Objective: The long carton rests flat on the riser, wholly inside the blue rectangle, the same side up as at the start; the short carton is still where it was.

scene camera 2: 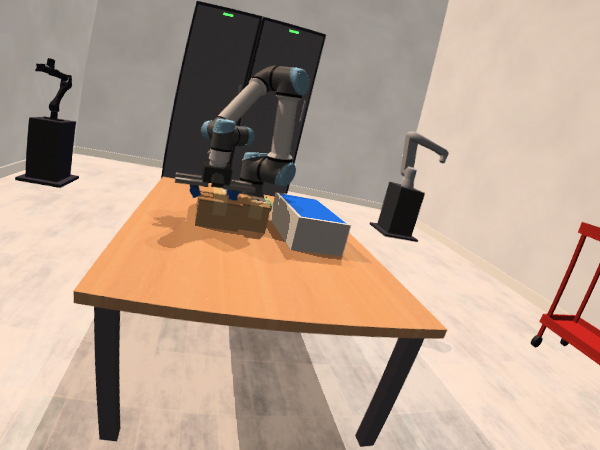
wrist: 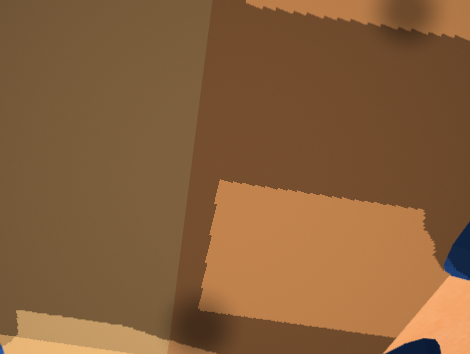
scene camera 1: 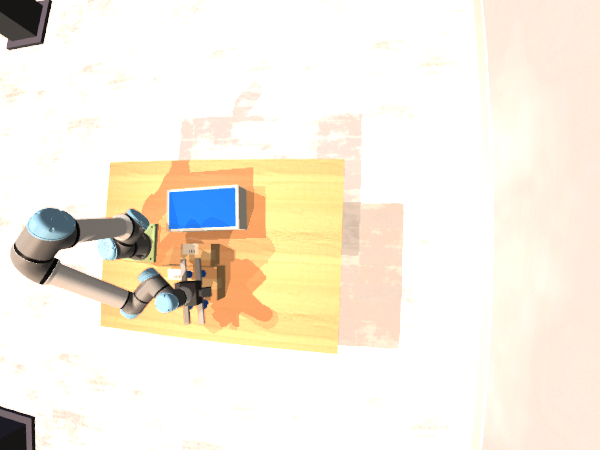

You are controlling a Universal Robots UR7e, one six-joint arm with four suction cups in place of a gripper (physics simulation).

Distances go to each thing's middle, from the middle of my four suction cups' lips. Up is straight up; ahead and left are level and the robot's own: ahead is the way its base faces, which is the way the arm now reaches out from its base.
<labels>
Right now my suction cup is 60 mm past the long carton (scene camera 1: 215, 275), 60 mm above it and 20 mm to the right of it. Also, from my suction cup: riser (scene camera 2: 306, 224) 370 mm to the left, 50 mm below, 10 mm ahead.
</labels>
